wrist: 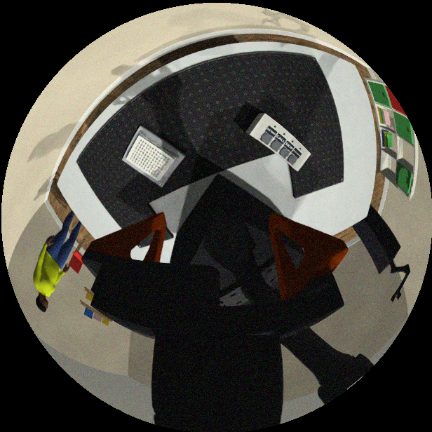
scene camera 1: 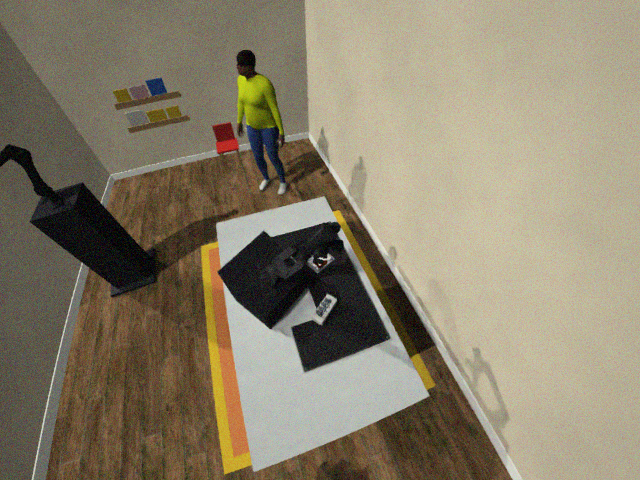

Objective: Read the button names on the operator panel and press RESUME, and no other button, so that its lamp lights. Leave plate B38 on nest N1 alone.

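Where they show: gripper, fingertip midpoint: (scene camera 1: 320, 259); arm's base at its link origin: (scene camera 1: 266, 278).
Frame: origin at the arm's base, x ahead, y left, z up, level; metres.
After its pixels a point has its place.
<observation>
The operator panel (scene camera 1: 325, 308) @[x 0.252, y -0.211, z -0.177 m] (wrist: 280, 141) is a white box with a row of dark round buttons, dark name labels and small dark lamps. In the wrist view, two middle labels look like CALL and SKIP; the end labels are too small to read surely. A pale dotted plate (wrist: 147, 156) lies in a light grey tray-like nest (wrist: 174, 162), left of the panel in the wrist view; their markings are not readable. My gripper (scene camera 1: 321, 260) @[x 0.292, y -0.041, z 0.065 m] (wrist: 217, 217) has orange fingers, spread wide, open and empty. It hangs above the surface, apart from the panel, and overlaps the nest area in the scene view.
A black perforated mat (scene camera 1: 341, 335) @[x 0.277, y -0.372, z -0.231 m] (wrist: 215, 100) lies under the panel and nest on the white table (scene camera 1: 330, 413) @[x 0.064, y -0.690, z -0.243 m] (wrist: 355, 110). A large black block (scene camera 1: 258, 273) @[x -0.031, y 0.032, z 0.026 m] stands beside them. A black pedestal (scene camera 1: 98, 242) and a person (scene camera 1: 258, 103) (wrist: 46, 272) stand beyond the table.
</observation>
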